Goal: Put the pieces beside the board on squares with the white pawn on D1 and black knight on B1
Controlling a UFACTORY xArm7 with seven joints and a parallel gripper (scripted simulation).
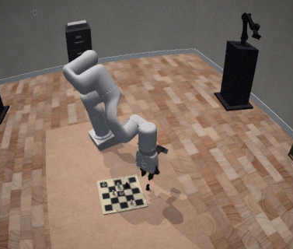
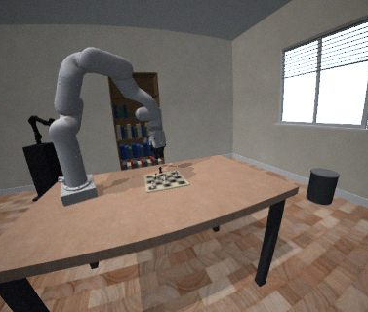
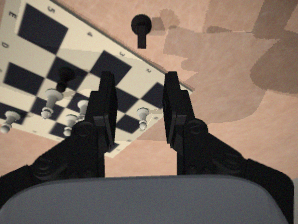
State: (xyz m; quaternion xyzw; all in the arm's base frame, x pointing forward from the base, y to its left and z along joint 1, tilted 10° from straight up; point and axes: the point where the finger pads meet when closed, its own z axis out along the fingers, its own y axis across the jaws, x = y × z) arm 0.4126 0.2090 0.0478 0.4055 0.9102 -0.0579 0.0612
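Now: hand 100 mm above the black knight. From my hand the other things lie so: chessboard 10 mm ahead, 140 mm to the right, 110 mm below.
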